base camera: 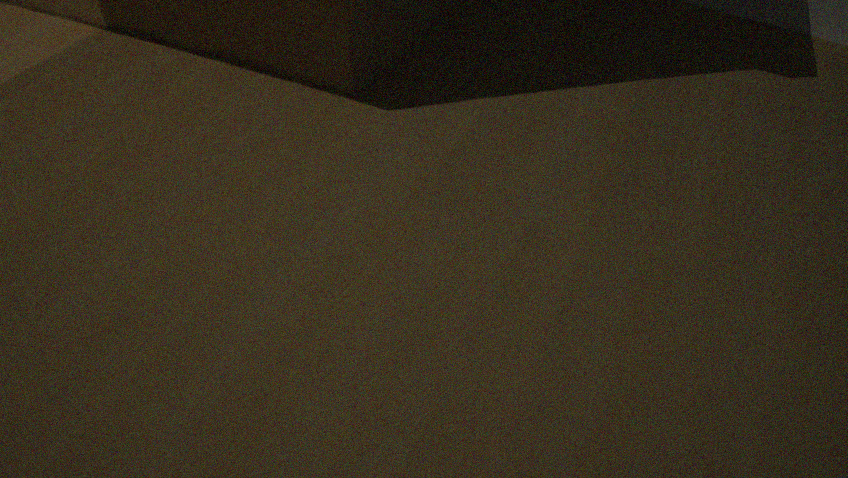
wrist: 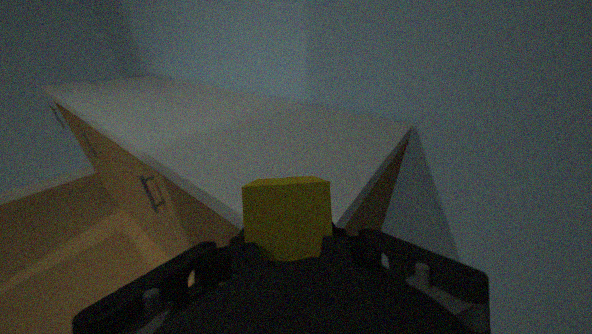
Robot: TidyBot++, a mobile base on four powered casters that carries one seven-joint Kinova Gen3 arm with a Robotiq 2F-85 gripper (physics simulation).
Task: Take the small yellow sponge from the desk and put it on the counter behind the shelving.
In view: the gripper (wrist: 287, 229) and a counter (wrist: 174, 155).
